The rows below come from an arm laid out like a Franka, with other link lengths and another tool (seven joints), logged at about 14 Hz.
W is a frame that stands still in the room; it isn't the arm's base.
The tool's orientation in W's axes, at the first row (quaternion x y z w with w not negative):
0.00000, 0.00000, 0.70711, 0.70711
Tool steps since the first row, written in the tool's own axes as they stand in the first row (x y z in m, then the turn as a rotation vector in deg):
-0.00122, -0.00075, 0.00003, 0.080, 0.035, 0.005
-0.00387, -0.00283, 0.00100, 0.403, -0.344, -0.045
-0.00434, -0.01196, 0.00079, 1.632, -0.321, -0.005
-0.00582, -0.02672, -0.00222, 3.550, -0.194, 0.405
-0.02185, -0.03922, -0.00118, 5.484, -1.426, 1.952
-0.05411, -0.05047, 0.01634, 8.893, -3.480, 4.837
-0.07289, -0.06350, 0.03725, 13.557, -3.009, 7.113
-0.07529, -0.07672, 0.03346, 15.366, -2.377, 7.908
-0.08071, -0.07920, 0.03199, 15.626, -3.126, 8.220
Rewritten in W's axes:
0.00075, -0.00122, 0.00003, -0.035, 0.080, 0.005
0.00283, -0.00387, 0.00100, 0.344, 0.403, -0.045
0.01196, -0.00434, 0.00079, 0.321, 1.632, -0.005
0.02672, -0.00582, -0.00222, 0.194, 3.550, 0.405
0.03922, -0.02185, -0.00118, 1.426, 5.484, 1.952
0.05047, -0.05411, 0.01634, 3.480, 8.893, 4.837
0.06350, -0.07289, 0.03725, 3.009, 13.557, 7.113
0.07672, -0.07529, 0.03346, 2.377, 15.366, 7.908
0.07920, -0.08071, 0.03199, 3.126, 15.626, 8.220

